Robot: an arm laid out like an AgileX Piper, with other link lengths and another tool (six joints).
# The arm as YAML. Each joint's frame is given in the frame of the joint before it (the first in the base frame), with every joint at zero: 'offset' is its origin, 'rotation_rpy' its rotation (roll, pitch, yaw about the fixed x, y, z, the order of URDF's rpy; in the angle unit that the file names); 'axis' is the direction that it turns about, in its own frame. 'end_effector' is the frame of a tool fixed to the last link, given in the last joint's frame.
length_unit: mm
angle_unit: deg
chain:
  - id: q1
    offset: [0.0, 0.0, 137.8]
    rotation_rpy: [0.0, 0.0, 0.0]
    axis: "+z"
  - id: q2
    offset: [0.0, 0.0, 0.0]
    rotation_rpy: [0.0, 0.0, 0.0]
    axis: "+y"
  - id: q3
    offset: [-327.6, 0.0, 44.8]
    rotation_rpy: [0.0, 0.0, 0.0]
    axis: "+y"
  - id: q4
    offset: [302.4, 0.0, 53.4]
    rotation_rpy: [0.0, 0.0, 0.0]
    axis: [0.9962, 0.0, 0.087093]
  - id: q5
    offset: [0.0, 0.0, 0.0]
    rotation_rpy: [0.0, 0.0, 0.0]
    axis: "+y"
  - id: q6
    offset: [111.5, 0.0, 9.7]
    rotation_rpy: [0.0, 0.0, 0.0]
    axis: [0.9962, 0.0, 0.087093]
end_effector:
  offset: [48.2, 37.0, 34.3]
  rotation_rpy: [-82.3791, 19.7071, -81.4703]
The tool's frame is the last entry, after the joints.
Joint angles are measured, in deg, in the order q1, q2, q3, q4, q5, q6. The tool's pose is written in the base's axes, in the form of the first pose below.
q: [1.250, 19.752, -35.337, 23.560, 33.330, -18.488]
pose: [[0.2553 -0.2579 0.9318 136.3], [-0.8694 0.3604 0.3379 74.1], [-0.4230 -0.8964 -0.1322 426.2], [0 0 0 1]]
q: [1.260, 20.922, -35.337, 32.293, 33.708, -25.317]
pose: [[0.3217 -0.2819 0.9039 136.0], [-0.8349 0.3658 0.4112 85.4], [-0.4465 -0.8870 -0.1177 429.4], [0 0 0 1]]
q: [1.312, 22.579, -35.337, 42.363, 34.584, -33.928]
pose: [[0.3989 -0.3060 0.8644 136.0], [-0.7915 0.3611 0.4931 98.2], [-0.4630 -0.8809 -0.0982 433.2], [0 0 0 1]]
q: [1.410, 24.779, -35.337, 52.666, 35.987, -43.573]
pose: [[0.4787 -0.3248 0.8157 136.9], [-0.7424 0.3463 0.5735 110.8], [-0.4688 -0.8801 -0.0753 437.0], [0 0 0 1]]
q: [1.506, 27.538, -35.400, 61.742, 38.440, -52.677]
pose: [[0.5513 -0.3474 0.7585 139.4], [-0.6891 0.3228 0.6487 122.6], [-0.4702 -0.8804 -0.0614 439.0], [0 0 0 1]]
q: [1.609, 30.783, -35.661, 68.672, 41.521, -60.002]
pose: [[0.6095 -0.3747 0.6987 144.0], [-0.6353 0.2964 0.7131 132.8], [-0.4743 -0.8785 -0.0574 439.4], [0 0 0 1]]
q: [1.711, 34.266, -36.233, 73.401, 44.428, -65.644]
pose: [[0.6520 -0.3985 0.6451 150.9], [-0.5897 0.2684 0.7617 140.7], [-0.4767 -0.8770 -0.0600 439.1], [0 0 0 1]]
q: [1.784, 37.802, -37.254, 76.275, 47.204, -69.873]
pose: [[0.6845 -0.4186 0.5968 158.9], [-0.5522 0.2367 0.7994 147.0], [-0.4759 -0.8768 -0.0691 439.1], [0 0 0 1]]
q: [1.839, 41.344, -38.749, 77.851, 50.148, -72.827]
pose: [[0.7118 -0.4396 0.5478 166.9], [-0.5158 0.2023 0.8325 152.7], [-0.4768 -0.8751 -0.0828 439.8], [0 0 0 1]]
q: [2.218, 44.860, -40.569, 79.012, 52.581, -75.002]
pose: [[0.7344 -0.4575 0.5013 175.6], [-0.4791 0.1736 0.8604 158.0], [-0.4807 -0.8721 -0.0917 442.1], [0 0 0 1]]
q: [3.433, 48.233, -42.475, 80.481, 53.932, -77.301]
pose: [[0.7583 -0.4642 0.4577 184.1], [-0.4408 0.1520 0.8846 164.5], [-0.4802 -0.8726 -0.0893 446.0], [0 0 0 1]]
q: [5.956, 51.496, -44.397, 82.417, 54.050, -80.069]
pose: [[0.7869 -0.4589 0.4125 191.5], [-0.3976 0.1341 0.9077 174.5], [-0.4719 -0.8783 -0.0770 450.8], [0 0 0 1]]
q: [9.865, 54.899, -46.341, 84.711, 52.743, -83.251]
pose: [[0.8153 -0.4473 0.3678 199.0], [-0.3532 0.1192 0.9279 189.2], [-0.4589 -0.8864 -0.0608 455.0], [0 0 0 1]]
